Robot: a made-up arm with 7 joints.
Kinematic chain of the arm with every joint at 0, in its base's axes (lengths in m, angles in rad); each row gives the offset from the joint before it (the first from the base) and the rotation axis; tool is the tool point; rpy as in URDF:
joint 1: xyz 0 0 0.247 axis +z
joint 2: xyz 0 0 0 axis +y
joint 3: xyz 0 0 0.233 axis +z
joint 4: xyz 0.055 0 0 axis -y
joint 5: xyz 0.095 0 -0.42 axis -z
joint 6: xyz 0 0 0 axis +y
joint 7: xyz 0.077 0 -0.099 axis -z
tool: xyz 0 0 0 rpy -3.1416 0 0
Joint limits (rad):
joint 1: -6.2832..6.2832
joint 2: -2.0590..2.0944
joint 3: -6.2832..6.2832
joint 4: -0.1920..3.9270
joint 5: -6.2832..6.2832
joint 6: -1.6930..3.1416
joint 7: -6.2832..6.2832
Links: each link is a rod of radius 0.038 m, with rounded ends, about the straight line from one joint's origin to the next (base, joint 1, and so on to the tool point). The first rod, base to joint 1, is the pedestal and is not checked.
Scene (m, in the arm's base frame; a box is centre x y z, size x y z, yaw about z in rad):
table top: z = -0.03
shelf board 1: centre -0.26 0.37 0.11 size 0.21 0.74 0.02 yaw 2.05
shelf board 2: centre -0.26 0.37 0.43 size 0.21 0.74 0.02 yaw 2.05
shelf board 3: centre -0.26 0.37 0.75 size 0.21 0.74 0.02 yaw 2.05
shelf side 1: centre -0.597 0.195 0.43 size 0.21 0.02 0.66 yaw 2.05
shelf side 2: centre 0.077 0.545 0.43 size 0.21 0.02 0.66 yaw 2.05
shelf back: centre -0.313 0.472 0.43 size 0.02 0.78 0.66 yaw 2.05
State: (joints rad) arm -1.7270 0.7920 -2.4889 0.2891 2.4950 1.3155 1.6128
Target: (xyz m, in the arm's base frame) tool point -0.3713 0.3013 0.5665
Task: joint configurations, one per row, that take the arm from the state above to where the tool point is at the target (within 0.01 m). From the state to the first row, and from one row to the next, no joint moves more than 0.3 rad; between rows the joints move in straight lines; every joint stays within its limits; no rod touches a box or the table.
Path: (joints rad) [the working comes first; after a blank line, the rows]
Joints at the target: -1.7071 0.7586 -2.4189 0.9523 2.5574 1.3171 1.6128
Straight joint move there: touches shelf board 2.

1: -1.7298 0.8645 -2.5424 0.1929 2.4257 1.5968 1.6128
2: -1.7326 0.9369 -2.5958 0.0967 2.3565 1.8781 1.6128
3: -1.7354 1.0094 -2.6493 0.0004 2.2872 2.1594 1.6128
4: -1.7383 1.0818 -2.7028 -0.0958 2.2180 2.4407 1.6128
5: -1.7411 1.1543 -2.7562 -0.1920 2.1487 2.7220 1.6128
6: -1.6289 1.2538 -2.7453 -0.0575 2.2250 2.4876 1.6128
7: -1.5168 1.3534 -2.7343 0.0769 2.3013 2.2532 1.6128
8: -1.4046 1.4530 -2.7233 0.2114 2.3775 2.0188 1.6128
9: -1.2925 1.5525 -2.7123 0.3458 2.4538 1.7844 1.6128
10: -1.4307 1.2879 -2.6145 0.5480 2.4883 1.6286 1.6128
11: -1.5689 1.0232 -2.5167 0.7502 2.5229 1.4729 1.6128
12: -1.7071 0.7586 -2.4189 0.9523 2.5574 1.3171 1.6128

